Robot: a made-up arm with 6 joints.
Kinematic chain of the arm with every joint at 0, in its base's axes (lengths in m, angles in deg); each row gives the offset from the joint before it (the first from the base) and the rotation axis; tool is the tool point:
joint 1: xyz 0 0 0.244 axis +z
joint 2: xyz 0 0 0 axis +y
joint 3: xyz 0 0 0.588 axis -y
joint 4: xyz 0 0 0 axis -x
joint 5: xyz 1.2 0 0 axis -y
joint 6: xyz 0 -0.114 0 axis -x
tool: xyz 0 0 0
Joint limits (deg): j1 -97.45..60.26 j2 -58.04..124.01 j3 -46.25..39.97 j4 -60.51..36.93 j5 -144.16..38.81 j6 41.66..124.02
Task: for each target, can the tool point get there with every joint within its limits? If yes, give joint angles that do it. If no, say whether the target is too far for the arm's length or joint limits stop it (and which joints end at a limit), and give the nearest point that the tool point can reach.
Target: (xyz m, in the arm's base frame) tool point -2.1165 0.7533 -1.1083
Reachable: no: too far | nearest point -0.6074 0.2162 -0.5104 | short by 1.710 m
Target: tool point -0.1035 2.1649 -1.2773
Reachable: no: too far | nearest point 0.6651 1.0510 -0.7898 | short by 1.438 m
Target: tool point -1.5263 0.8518 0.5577
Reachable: no: joint limits stop it (at a limit: joint 2, joint 3, joint 4) | nearest point -0.6237 0.3481 -0.1901 | short by 1.276 m
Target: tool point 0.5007 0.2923 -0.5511
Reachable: yes | joints 41.17 47.46 -37.53 16.00 -89.69 96.93
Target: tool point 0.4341 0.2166 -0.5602
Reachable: yes | joints 38.88 47.65 -38.23 -24.35 -21.25 110.71
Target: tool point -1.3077 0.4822 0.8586
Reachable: no: joint limits stop it (at a limit: joint 2, joint 3, joint 4) | nearest point -0.6939 0.2559 1.7340 | short by 1.093 m
